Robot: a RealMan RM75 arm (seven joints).
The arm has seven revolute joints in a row. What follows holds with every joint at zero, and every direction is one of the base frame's.
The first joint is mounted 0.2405 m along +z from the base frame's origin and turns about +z.
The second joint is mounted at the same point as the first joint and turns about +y.
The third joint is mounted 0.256 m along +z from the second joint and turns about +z.
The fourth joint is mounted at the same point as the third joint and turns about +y.
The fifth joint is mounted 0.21 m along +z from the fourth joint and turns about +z.
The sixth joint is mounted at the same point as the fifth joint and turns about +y.
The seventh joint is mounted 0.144 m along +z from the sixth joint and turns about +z.
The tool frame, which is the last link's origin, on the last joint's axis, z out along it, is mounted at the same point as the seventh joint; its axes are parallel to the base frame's.
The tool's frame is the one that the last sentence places.
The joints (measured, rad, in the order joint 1, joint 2, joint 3, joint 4, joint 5, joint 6, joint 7), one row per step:
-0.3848 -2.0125 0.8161 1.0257 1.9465 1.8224 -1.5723
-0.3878 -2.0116 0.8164 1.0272 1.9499 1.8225 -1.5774
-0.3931 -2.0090 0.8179 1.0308 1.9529 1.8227 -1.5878
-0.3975 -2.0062 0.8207 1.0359 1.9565 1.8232 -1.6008
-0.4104 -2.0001 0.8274 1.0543 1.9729 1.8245 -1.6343
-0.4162 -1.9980 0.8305 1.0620 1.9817 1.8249 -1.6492
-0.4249 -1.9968 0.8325 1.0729 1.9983 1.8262 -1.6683
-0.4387 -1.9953 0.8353 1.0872 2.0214 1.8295 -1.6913
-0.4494 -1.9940 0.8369 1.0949 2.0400 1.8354 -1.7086
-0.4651 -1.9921 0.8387 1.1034 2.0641 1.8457 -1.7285
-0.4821 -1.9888 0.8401 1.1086 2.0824 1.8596 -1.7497
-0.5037 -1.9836 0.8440 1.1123 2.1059 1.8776 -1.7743
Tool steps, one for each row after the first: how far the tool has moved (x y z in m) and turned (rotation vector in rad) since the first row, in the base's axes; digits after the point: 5 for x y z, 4 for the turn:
0.00051 0.00076 0.00028 -0.0024 0.0035 0.0016
0.00178 0.00230 0.00127 -0.0057 0.0085 0.0036
0.00294 0.00360 0.00228 -0.0104 0.0149 0.0076
0.00628 0.00732 0.00494 -0.0217 0.0391 0.0155
0.00766 0.00887 0.00578 -0.0273 0.0506 0.0200
0.00940 0.01091 0.00655 -0.0350 0.0682 0.0263
0.01236 0.01390 0.00751 -0.0455 0.0927 0.0305
0.01425 0.01557 0.00792 -0.0575 0.1103 0.0352
0.01714 0.01774 0.00843 -0.0744 0.1328 0.0378
0.02072 0.01981 0.00929 -0.0936 0.1493 0.0399
0.02486 0.02216 0.01013 -0.1197 0.1722 0.0422

